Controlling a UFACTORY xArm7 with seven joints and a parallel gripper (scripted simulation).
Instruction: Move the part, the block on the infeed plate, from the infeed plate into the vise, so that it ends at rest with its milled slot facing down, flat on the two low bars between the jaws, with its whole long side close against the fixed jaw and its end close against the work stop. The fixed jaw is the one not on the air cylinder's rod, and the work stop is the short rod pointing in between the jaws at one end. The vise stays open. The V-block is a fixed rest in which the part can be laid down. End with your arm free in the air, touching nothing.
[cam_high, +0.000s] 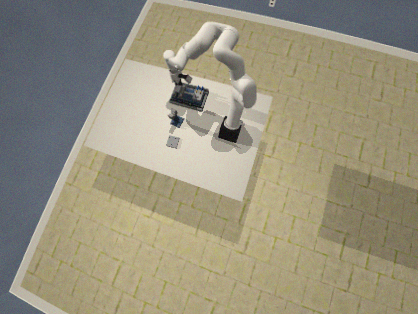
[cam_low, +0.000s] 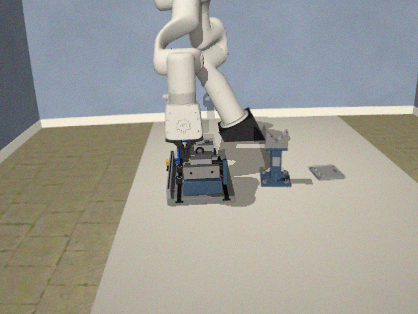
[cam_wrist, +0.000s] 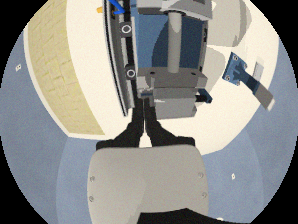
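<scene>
The part lies 40 mm to the left of my hand, 30 mm below it and 10 mm ahead of it. The rest, counted from my hand: V-block post: 280 mm to the left, 60 mm below; then air cylinder: 160 mm behind, 70 mm to the left, 40 mm below; then infeed plate: 460 mm to the left, 120 mm below.
</scene>
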